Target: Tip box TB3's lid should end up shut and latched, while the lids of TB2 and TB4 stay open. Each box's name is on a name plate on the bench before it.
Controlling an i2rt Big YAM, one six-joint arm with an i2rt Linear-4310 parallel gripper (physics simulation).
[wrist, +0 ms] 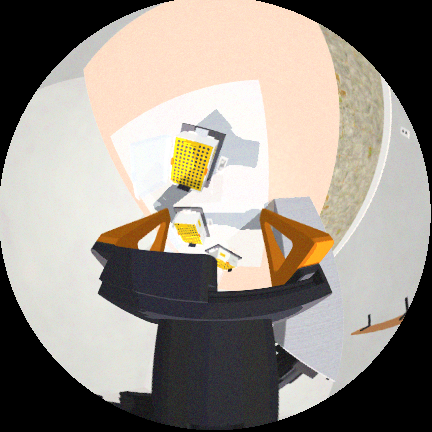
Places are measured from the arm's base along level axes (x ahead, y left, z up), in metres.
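Where they show: gripper, between the fingertips: (pixel 214 213); arm's base, origin of its link: (pixel 296 357).
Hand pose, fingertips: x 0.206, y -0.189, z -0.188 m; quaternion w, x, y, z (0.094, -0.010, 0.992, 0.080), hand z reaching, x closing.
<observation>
Each offset is from my fingertips to the top centre of the thing. "spot": to the spot under its first point. Level surfaces: height alone.
Three white tip boxes with yellow racks stand in a row. The largest-looking box, TB2 {dx +0.087, dy +0.025, dz -0.140 m} (pixel 191 162), is at upper centre; its clear lid {spot: dx +0.158, dy +0.008, dz -0.114 m} (pixel 149 166) stands open on the left. Its name plate {spot: dx +0.020, dy +0.040, dz -0.212 m} (pixel 222 163) is on the right, too blurred to read. The middle box, TB3 {dx +0.122, dy +0.280, dz -0.140 m} (pixel 190 227), shows below, near the left fingertip in the view; its lid is hard to make out. The farthest box, TB4 {dx -0.012, dy +0.477, dz -0.148 m} (pixel 224 257), is small and partly hidden behind the gripper body; its lid cannot be made out. My gripper (pixel 214 213) is open and empty, above the bench.
The boxes stand on a white mat {dz -0.214 m} (pixel 240 105) over a peach bench top {dz -0.217 m} (pixel 210 40). Grey arm shadows cross the mat. A grey panel-like surface (pixel 312 295) is at lower right, behind the right finger. A brown board (pixel 380 326) with dark brackets shows at far right.
</observation>
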